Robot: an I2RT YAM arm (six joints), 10 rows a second.
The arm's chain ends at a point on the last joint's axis. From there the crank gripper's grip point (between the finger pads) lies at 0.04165 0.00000 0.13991 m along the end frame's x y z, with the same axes.
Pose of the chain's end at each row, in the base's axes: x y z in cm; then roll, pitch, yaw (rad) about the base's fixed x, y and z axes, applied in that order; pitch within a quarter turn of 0, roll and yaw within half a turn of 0:
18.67, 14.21, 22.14, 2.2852, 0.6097, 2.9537
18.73, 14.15, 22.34, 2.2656, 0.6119, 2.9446
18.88, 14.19, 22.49, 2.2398, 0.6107, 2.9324
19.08, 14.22, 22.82, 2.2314, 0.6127, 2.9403
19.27, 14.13, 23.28, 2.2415, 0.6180, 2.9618
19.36, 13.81, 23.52, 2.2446, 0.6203, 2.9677
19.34, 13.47, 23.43, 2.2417, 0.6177, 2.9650
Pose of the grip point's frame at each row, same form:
22.45, 24.25, 12.24, 2.2852, 0.6097, 2.9537
22.54, 24.35, 12.62, 2.2656, 0.6119, 2.9446
22.69, 24.60, 12.99, 2.2398, 0.6107, 2.9324
22.79, 24.74, 13.40, 2.2314, 0.6127, 2.9403
22.85, 24.62, 13.78, 2.2415, 0.6180, 2.9618
22.91, 24.29, 14.00, 2.2446, 0.6203, 2.9677
22.88, 23.97, 13.93, 2.2417, 0.6177, 2.9650

